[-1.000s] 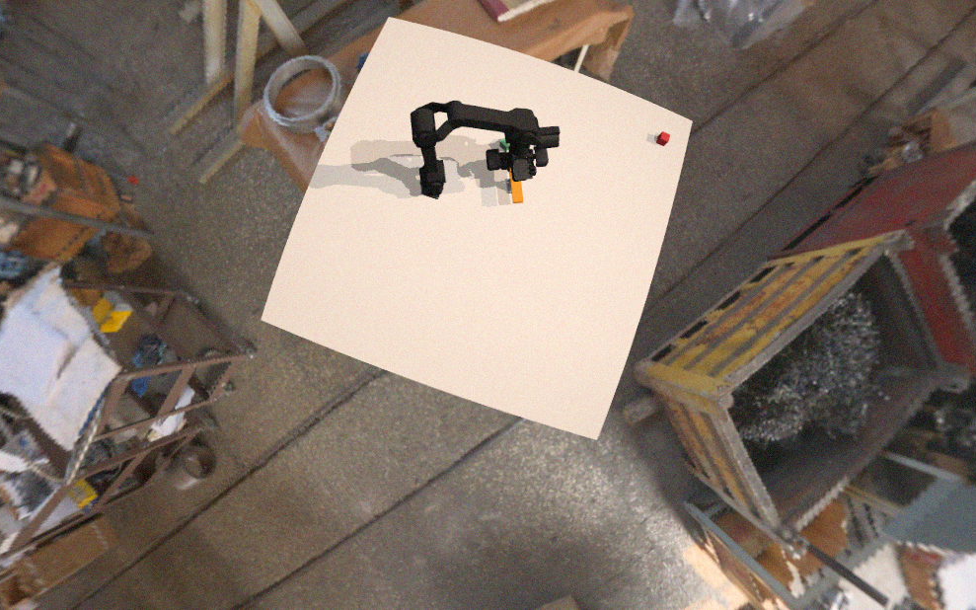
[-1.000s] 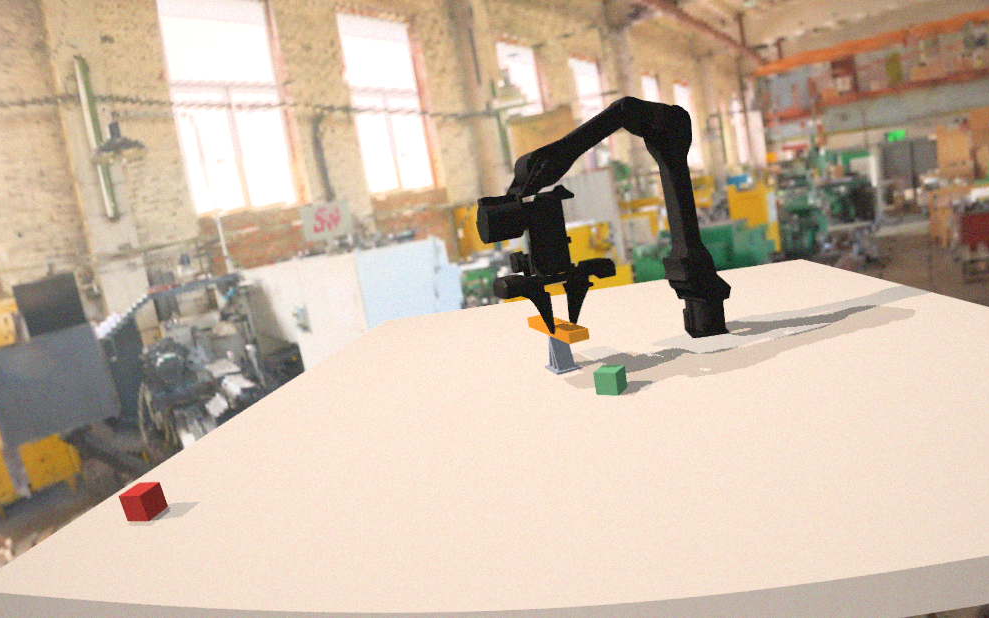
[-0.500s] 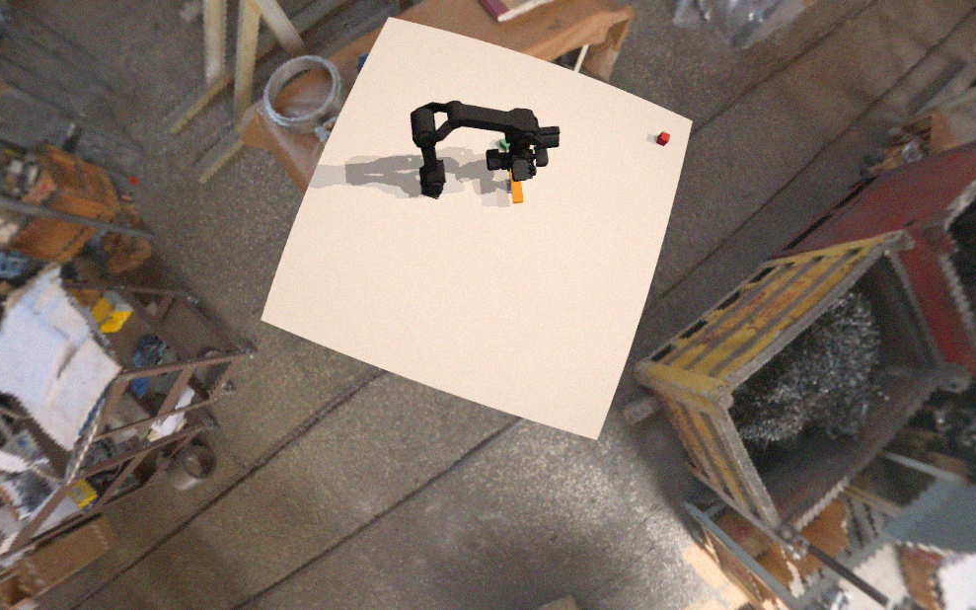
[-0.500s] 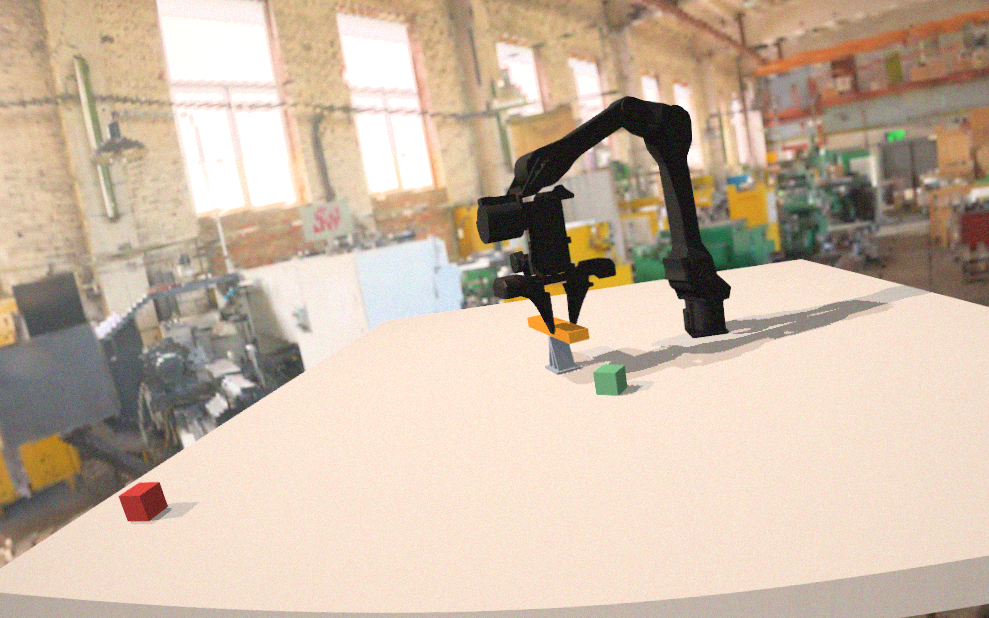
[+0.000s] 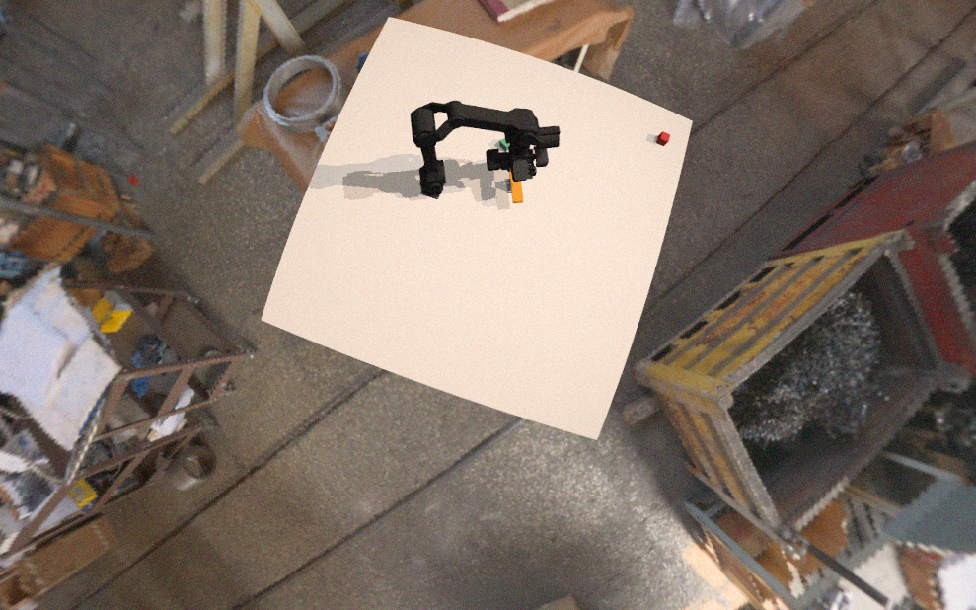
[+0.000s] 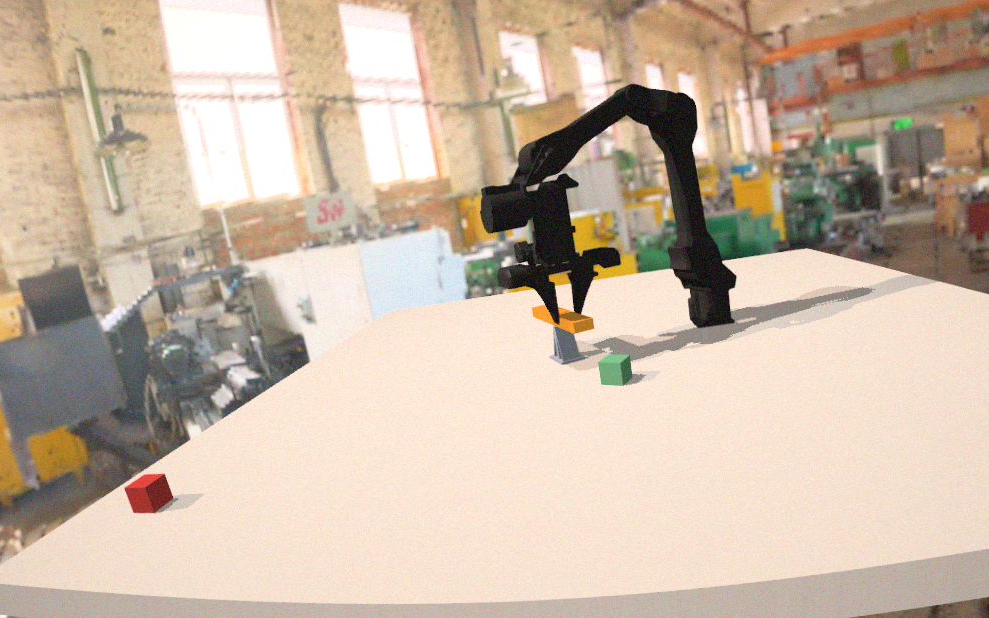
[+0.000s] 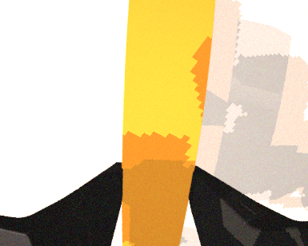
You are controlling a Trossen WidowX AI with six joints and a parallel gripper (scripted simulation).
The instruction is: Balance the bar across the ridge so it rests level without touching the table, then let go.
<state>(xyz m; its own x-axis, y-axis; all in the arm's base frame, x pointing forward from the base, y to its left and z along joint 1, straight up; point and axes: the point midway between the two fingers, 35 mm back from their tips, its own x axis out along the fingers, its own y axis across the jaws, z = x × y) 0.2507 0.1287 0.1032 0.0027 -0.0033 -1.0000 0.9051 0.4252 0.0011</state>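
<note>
My gripper tip is 10 mm short of the orange bar and 30 mm to the left of it. The rest, counted from my gripper tip: green cube (60 mm behind, 110 mm to the left, 50 mm below); red cube (490 mm ahead, 370 mm to the left, 50 mm below).
</note>
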